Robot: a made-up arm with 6 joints.
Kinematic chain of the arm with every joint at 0, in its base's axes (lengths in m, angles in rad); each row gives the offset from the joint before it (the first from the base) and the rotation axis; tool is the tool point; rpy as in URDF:
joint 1: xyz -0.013 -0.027 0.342 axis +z
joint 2: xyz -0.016 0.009 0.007 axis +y
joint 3: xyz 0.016 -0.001 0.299 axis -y
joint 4: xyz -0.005 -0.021 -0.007 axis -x
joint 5: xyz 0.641 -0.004 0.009 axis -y
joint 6: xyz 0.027 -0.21 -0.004 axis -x
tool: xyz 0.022 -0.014 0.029 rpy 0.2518 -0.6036 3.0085
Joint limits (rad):
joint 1: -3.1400..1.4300
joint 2: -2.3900..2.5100
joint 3: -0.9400..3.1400
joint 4: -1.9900..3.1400
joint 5: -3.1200..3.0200
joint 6: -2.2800..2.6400
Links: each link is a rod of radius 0.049 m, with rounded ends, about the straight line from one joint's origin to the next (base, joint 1, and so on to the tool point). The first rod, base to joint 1, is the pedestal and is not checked.
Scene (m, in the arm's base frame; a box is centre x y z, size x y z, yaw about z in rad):
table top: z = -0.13
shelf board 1: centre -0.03 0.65 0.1 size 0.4 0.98 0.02 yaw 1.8
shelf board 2: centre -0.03 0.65 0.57 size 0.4 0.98 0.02 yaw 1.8
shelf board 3: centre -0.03 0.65 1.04 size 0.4 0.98 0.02 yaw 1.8
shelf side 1: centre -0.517 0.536 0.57 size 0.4 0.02 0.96 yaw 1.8
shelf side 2: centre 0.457 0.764 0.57 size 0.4 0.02 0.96 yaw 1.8
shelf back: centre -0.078 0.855 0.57 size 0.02 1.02 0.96 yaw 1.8
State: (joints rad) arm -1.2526 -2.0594 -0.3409 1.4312 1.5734 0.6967
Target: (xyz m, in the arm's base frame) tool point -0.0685 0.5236 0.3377
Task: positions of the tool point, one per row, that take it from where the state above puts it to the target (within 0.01 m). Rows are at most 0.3 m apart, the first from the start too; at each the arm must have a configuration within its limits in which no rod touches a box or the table.
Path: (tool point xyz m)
1: -0.1561 0.3102 0.9465
2: -0.0285 0.1059 1.0024
3: 0.1654 -0.0203 0.9546
4: 0.3581 -0.0380 0.8150
5: 0.4793 0.0380 0.6127
6: 0.4852 0.1557 0.3864
7: 0.4208 0.2833 0.3719
8: 0.3250 0.3894 0.3605
9: 0.2057 0.4671 0.3518
10: 0.0717 0.5123 0.3445
11: -0.0685 0.5236 0.3377

